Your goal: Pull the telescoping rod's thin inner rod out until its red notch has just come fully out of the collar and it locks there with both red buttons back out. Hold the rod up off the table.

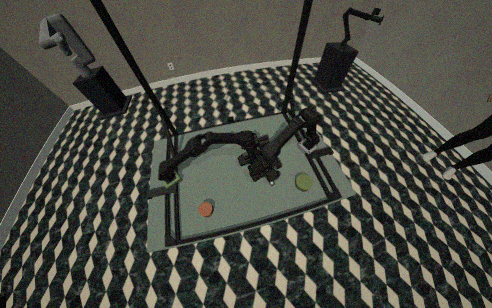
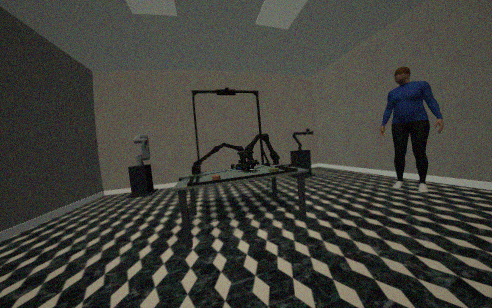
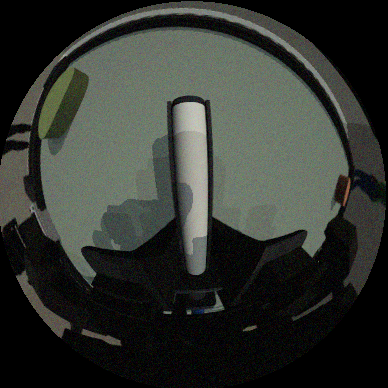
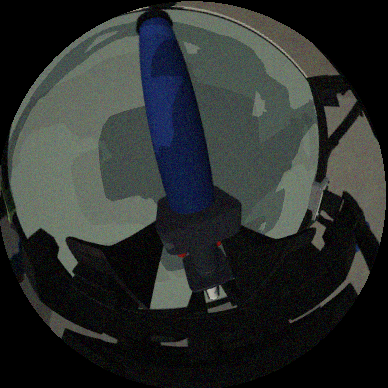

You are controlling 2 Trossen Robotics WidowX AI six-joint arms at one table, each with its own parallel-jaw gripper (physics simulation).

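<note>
The telescoping rod's pale inner rod [image 1: 272, 183] [image 3: 191, 160], with dark rails along both sides and a dark end, runs away from my left gripper [image 3: 192, 219]. The left fingers are shut on it near the collar. The blue outer tube [image 4: 172, 115] has a black end cap. My right gripper [image 4: 191, 221] is shut on the dark collar [image 4: 200, 210], just below the blue tube. Two red buttons [image 4: 182, 255] [image 4: 218, 243] show at the collar's sides. A short silvery piece of inner rod [image 4: 213, 292] shows past it. The red notch does not show. The rod is low; contact with the table is unclear.
A green disc [image 1: 303, 182] [image 2: 274, 170] [image 3: 57, 107] lies to the right on the table [image 1: 240, 205]. An orange disc [image 1: 205, 209] [image 2: 216, 177] [image 3: 342, 190] lies at the front left. Both arms crowd together around the rod. Dark rails edge the table.
</note>
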